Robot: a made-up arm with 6 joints.
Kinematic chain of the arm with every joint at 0, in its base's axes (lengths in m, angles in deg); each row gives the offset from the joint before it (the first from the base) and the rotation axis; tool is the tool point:
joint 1: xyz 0 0 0.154 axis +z
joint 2: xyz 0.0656 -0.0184 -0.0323 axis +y
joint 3: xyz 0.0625 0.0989 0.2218 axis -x
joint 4: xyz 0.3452 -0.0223 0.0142 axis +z
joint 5: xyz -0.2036 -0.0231 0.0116 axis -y
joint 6: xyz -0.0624 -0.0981 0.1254 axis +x
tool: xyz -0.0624 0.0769 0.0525
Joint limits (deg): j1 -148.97..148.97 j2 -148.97..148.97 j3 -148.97..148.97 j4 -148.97..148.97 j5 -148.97..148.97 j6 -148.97..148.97
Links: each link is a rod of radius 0.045 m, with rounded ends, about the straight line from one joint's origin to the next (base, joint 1, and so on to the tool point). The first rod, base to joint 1, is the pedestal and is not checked.
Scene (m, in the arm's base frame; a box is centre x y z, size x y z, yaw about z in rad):
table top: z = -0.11
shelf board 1: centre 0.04 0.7 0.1 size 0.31 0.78 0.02 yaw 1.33
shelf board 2: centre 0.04 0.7 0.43 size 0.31 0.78 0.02 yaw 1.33
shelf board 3: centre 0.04 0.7 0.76 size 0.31 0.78 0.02 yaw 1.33
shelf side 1: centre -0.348 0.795 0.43 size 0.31 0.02 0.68 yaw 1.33
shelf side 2: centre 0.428 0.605 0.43 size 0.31 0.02 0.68 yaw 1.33
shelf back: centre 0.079 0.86 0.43 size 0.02 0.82 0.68 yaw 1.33
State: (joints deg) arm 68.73 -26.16 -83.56 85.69 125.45 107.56
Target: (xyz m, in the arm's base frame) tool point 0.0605 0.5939 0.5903
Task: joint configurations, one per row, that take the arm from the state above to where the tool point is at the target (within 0.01 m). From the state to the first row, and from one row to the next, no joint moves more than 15 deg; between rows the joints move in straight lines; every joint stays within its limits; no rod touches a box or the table.
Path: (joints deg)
1: 70.73 -34.85 -80.68 73.47 123.90 105.98
2: 72.73 -43.55 -77.81 61.26 122.34 104.40
3: 74.73 -52.24 -74.93 49.04 120.79 102.82
4: 76.73 -60.94 -72.06 36.83 119.24 101.24
5: 71.74 -65.35 -73.00 49.37 122.83 104.10
6: 66.76 -69.76 -73.95 61.92 126.43 106.95
7: 61.78 -74.18 -74.90 74.47 130.03 109.81
8: 61.12 -64.82 -78.74 84.64 129.11 110.53
9: 60.45 -55.47 -82.59 94.81 128.18 111.25
10: 59.79 -46.12 -86.44 104.99 127.26 111.97

